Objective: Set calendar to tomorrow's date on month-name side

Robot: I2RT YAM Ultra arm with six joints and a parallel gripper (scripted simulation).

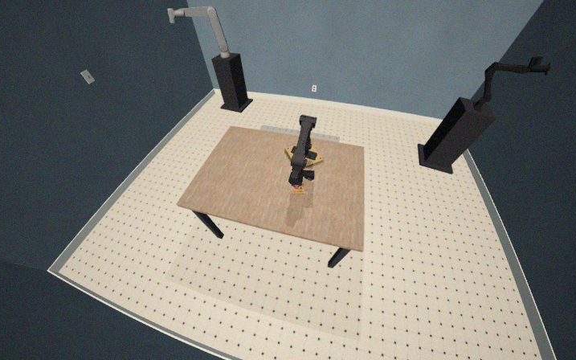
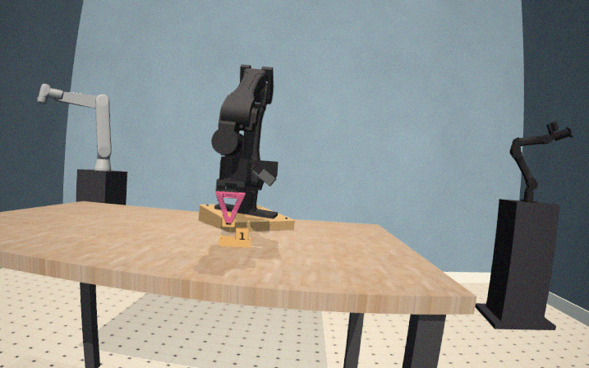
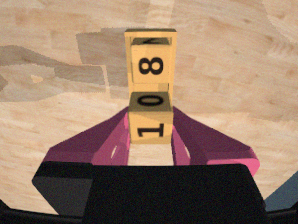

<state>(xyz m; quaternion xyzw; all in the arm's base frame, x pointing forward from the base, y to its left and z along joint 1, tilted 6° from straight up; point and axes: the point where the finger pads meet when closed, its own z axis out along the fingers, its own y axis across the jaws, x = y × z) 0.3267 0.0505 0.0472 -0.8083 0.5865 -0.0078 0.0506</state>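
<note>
Now: the digit cube right at my hand. From my hand the other things lie so: tan tray: 1 cm behind, 2 cm to the left, 5 cm below.
</note>
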